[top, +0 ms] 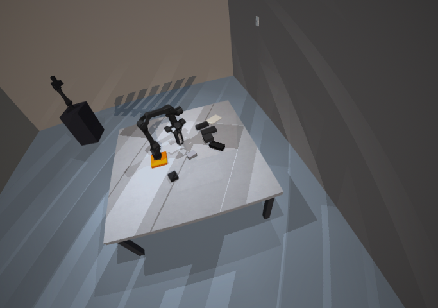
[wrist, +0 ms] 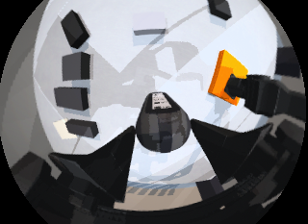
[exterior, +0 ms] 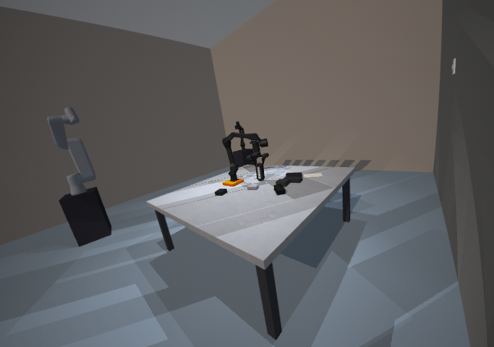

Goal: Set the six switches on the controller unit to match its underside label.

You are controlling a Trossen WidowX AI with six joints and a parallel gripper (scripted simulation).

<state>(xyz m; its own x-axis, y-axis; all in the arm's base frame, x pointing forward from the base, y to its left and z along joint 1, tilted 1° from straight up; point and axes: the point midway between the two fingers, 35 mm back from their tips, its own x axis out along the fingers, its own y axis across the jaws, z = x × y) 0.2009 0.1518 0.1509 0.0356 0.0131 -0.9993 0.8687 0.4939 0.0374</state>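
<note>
Now: gripper tip 10 cm short of the light grey block, 18 cm to the left of it and 12 cm above it. From my gripper tip the other things lie so: dark block 5 cm behind, 38 cm to the right, 12 cm below; cream card 33 cm ahead, 29 cm to the left, 13 cm below.
</note>
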